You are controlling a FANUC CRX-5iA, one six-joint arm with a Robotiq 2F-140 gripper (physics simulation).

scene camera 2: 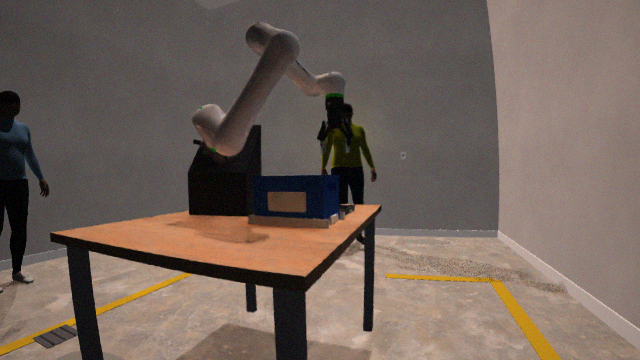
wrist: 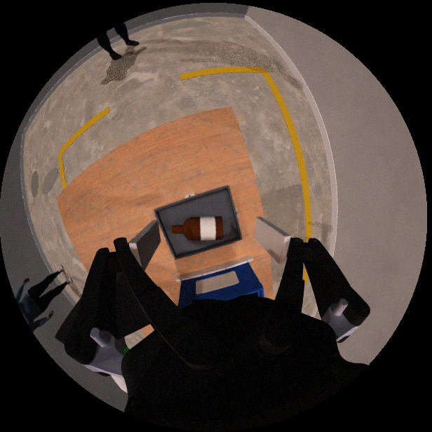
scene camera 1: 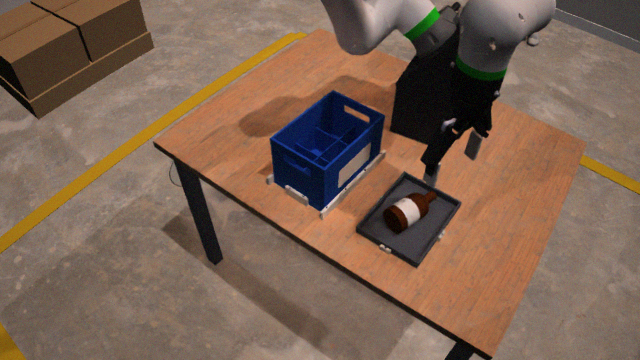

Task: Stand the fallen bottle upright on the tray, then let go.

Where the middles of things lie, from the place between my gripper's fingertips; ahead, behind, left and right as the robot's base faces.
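Labels:
My gripper is 4 cm past the brown bottle [scene camera 1: 401, 215] at this moment, with 8 cm to the left of the bottle as well, and it is 24 cm above it.

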